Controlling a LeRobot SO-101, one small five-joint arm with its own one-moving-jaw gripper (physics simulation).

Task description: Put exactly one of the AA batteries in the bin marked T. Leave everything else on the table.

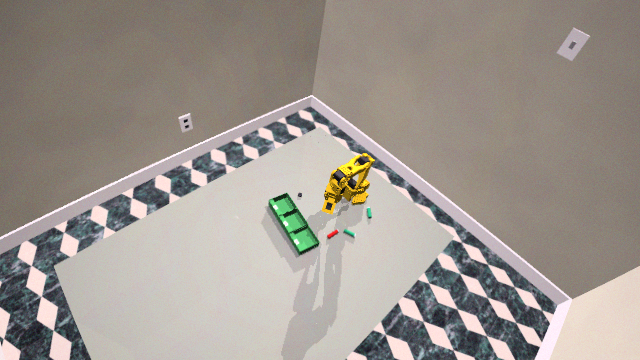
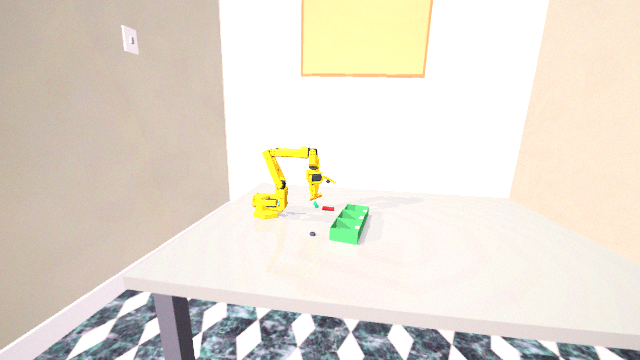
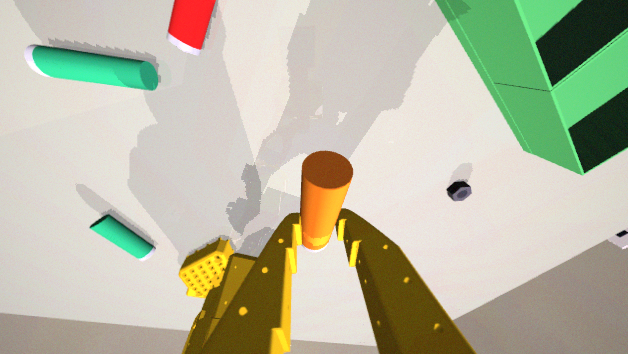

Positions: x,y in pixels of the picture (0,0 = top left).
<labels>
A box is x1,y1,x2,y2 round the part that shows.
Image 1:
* green three-compartment tray: 295,226 [269,193,319,255]
</labels>
